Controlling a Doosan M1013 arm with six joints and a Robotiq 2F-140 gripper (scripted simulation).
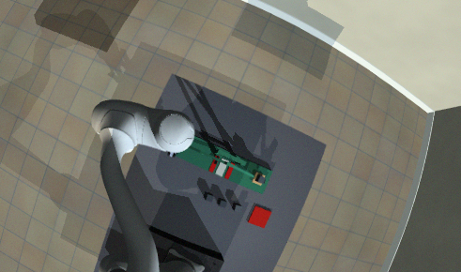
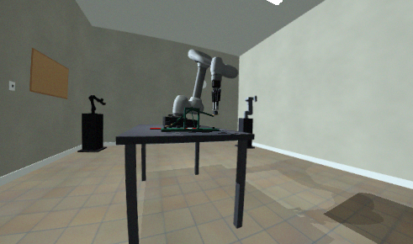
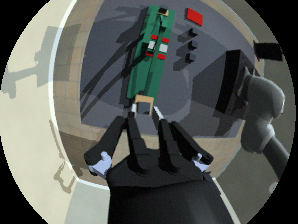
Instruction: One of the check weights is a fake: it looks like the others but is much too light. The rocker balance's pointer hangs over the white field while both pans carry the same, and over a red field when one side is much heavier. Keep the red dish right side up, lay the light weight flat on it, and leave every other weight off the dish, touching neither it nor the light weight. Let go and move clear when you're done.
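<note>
Right now the red dish is 510 mm to the right of my hand, 210 mm below it and 110 mm behind it. The rest, counted from my hand: green rocker balance: 210 mm to the right, 120 mm below, 30 mm ahead.
</note>
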